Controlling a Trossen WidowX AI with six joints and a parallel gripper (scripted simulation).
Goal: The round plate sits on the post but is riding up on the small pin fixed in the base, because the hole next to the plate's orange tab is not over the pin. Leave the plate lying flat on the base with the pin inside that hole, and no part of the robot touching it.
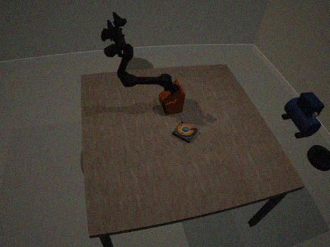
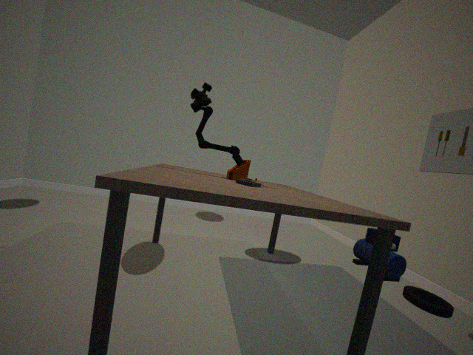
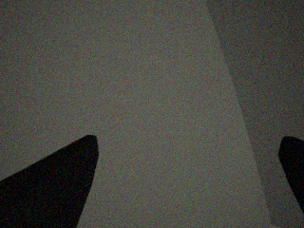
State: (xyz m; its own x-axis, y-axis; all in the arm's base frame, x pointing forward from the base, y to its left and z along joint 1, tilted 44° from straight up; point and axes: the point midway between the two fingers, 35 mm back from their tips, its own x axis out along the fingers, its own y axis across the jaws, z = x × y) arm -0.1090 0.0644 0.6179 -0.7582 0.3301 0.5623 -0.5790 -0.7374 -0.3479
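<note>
Right now the round plate is 600 mm below my gripper tip, 440 mm ahead of it and 390 mm to the left of it. Round my gripper tip: base: 620 mm below, 430 mm ahead, 370 mm to the left.
</note>
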